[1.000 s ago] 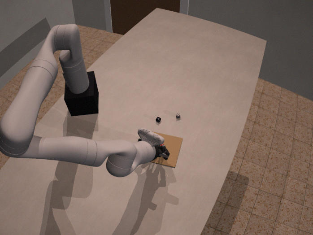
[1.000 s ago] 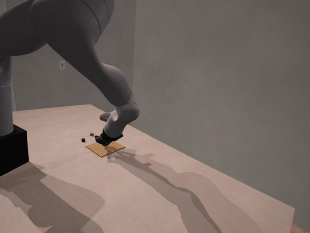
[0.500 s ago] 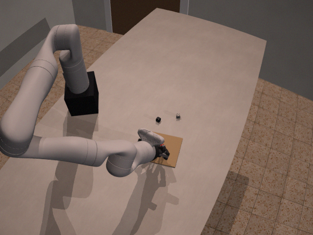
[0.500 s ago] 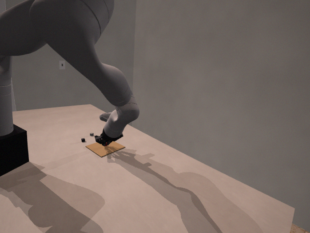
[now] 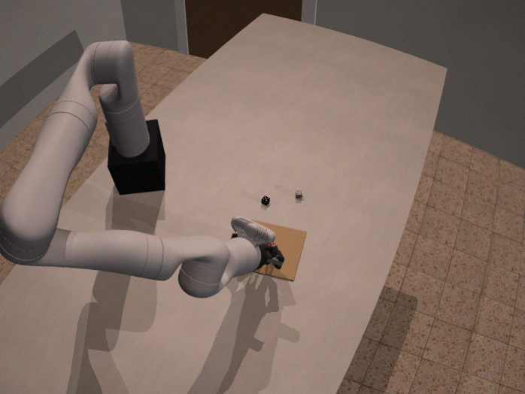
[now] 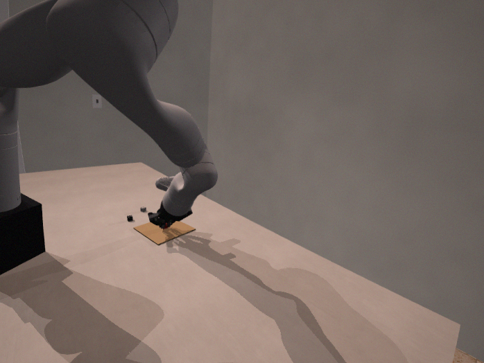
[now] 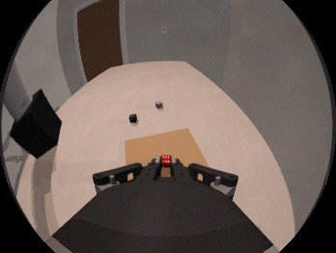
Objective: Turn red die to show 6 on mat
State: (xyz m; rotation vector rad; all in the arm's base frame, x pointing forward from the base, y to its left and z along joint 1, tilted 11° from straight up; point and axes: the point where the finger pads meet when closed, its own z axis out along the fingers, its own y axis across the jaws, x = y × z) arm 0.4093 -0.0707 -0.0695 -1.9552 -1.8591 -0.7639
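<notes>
My gripper is now 1 cm to the right of the red die and 2 cm above it. From my hand the other things lie so: black die: 7 cm behind, 14 cm to the left, 2 cm below; then grey die: 19 cm to the left, 2 cm below; then tan mat: 2 cm to the left, 3 cm below.
</notes>
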